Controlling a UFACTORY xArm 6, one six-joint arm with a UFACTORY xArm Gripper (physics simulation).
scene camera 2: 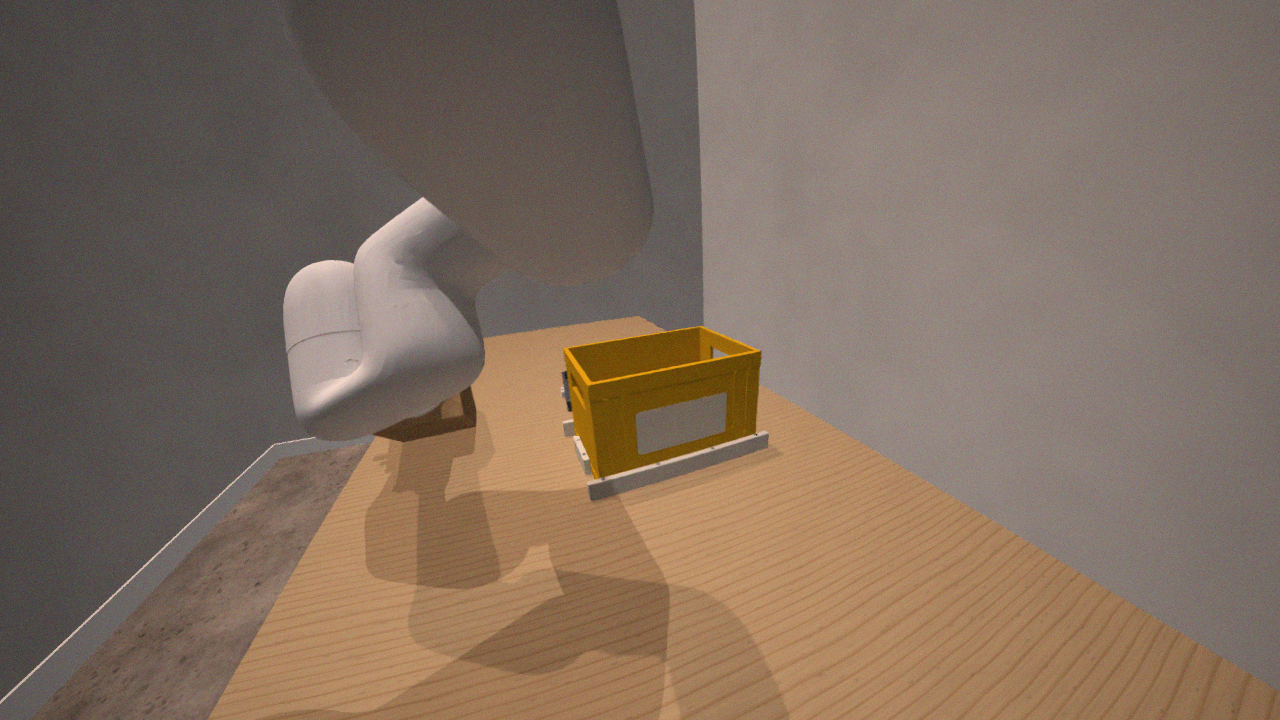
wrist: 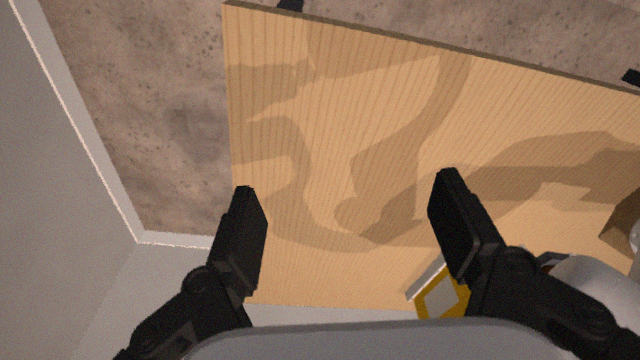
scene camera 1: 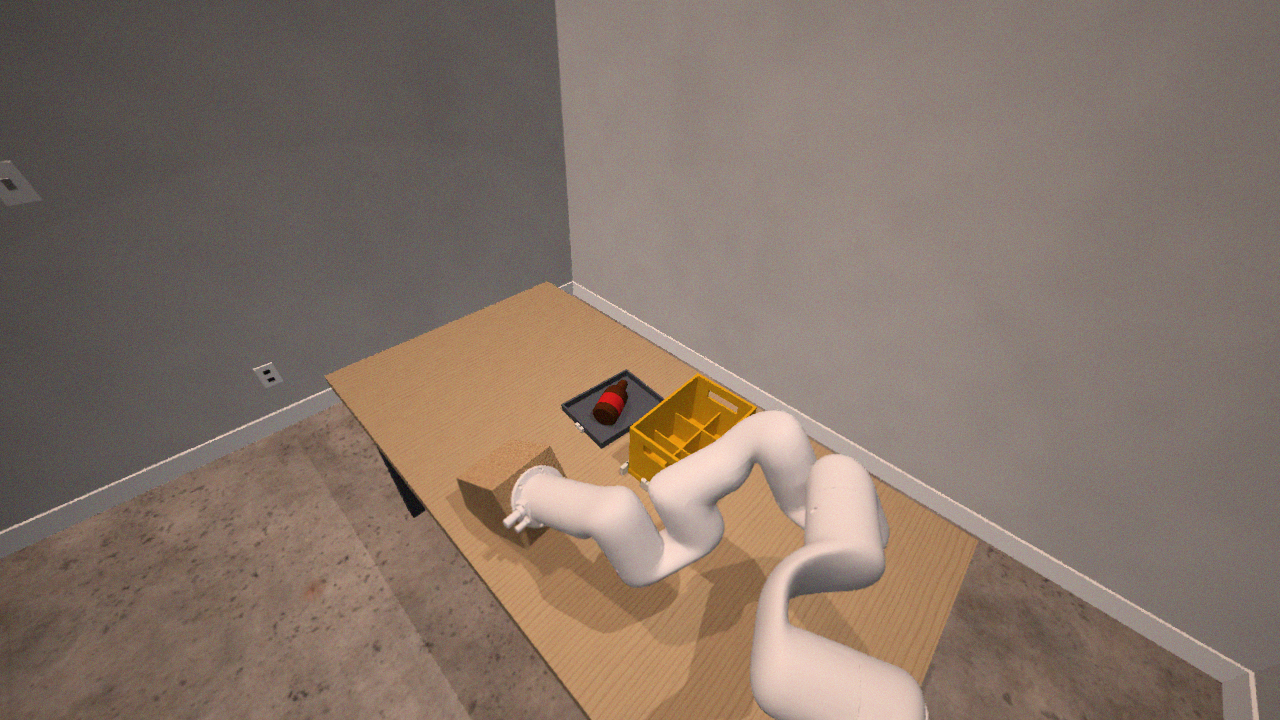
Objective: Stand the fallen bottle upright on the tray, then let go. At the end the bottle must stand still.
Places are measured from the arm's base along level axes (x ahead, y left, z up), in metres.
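Pixels of known places: gripper, fingertip midpoint: (wrist: 344, 197); arm's base, origin of the base link: (scene camera 1: 538, 496).
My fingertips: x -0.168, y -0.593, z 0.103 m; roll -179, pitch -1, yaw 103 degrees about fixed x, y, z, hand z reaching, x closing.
Note:
For each thing: its middle in the pictures, then the offset to it from my fingertips.
- dark brown bottle with a red label, body centre: (scene camera 1: 614, 399) dx +0.574, dy +0.747, dz -0.219 m
- dark grey tray, body centre: (scene camera 1: 615, 405) dx +0.577, dy +0.746, dz -0.248 m
- yellow divided crate, body centre: (scene camera 2: 658, 398) (scene camera 1: 691, 440) (wrist: 470, 301) dx +0.561, dy +0.468, dz -0.173 m
The dark brown bottle with a red label (scene camera 1: 610, 402) lies on its side on the dark grey tray (scene camera 1: 640, 407); its neck points to the back and its base to the front in scene camera 1. In scene camera 2 the bottle does not show. My gripper (wrist: 344, 197) is open and empty, high above the table top in the wrist view, well away from the bottle and the tray. The gripper's fingers cannot be seen in either scene camera view.
A yellow divided crate (scene camera 1: 637, 443) (scene camera 2: 617, 429) (wrist: 461, 302) stands right beside the tray, with white rails (scene camera 2: 671, 467) along its foot. A brown block (scene camera 1: 483, 497) (scene camera 2: 452, 416) (wrist: 617, 225) is at the arm's base, near the table's long edge. A wall runs behind the crate.

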